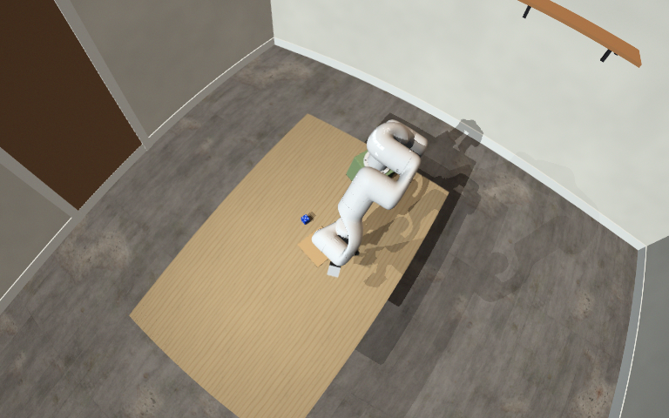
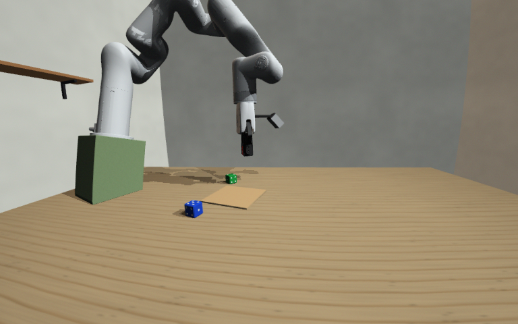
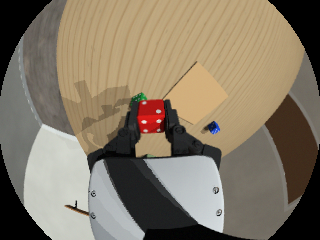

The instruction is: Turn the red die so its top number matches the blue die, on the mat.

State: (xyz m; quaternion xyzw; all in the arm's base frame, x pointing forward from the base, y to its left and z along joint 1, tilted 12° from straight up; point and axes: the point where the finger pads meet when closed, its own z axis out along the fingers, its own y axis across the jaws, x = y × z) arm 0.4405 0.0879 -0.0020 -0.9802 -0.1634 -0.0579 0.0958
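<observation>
Now: hand 12 cm to the left of the tan mat, 12 cm above it and 2 cm past it. Round my hand: blue die: 24 cm to the right, 11 cm below, 9 cm behind; red die: 1 cm below; green die: 11 cm below, 6 cm behind, 1 cm to the left.
</observation>
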